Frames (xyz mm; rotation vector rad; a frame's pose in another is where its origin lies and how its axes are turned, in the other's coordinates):
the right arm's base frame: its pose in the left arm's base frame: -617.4 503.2 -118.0 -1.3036 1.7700 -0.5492
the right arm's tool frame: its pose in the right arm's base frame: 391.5 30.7 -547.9 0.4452 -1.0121 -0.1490
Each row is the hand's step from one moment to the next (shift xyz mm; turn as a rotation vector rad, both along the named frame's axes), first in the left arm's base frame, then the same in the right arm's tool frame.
Working: the left arm's base frame: its pose in the right arm's tool frame: 920.2 -178.8 630.1 1.0919 -0.6737 0.2482

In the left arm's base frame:
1: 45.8 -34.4 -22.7 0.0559 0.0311 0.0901
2: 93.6 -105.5 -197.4 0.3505 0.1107 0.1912
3: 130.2 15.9 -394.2 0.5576 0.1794 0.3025
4: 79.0 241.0 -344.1 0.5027 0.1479 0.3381
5: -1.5 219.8 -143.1 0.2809 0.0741 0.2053
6: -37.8 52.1 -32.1 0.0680 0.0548 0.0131
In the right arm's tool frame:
1: 61.5 -2.0 -3.6 -0.0064 -0.0725 0.0831
2: 200.7 112.6 -76.7 0.1440 -0.1648 0.3518
3: 243.1 336.2 -21.6 0.2281 -0.2591 0.5616
4: 71.4 402.0 126.6 0.1877 -0.2974 0.5150
5: -57.0 226.5 119.3 0.1030 -0.1845 0.2862
6: -43.3 57.1 5.8 0.0204 0.0044 0.0858

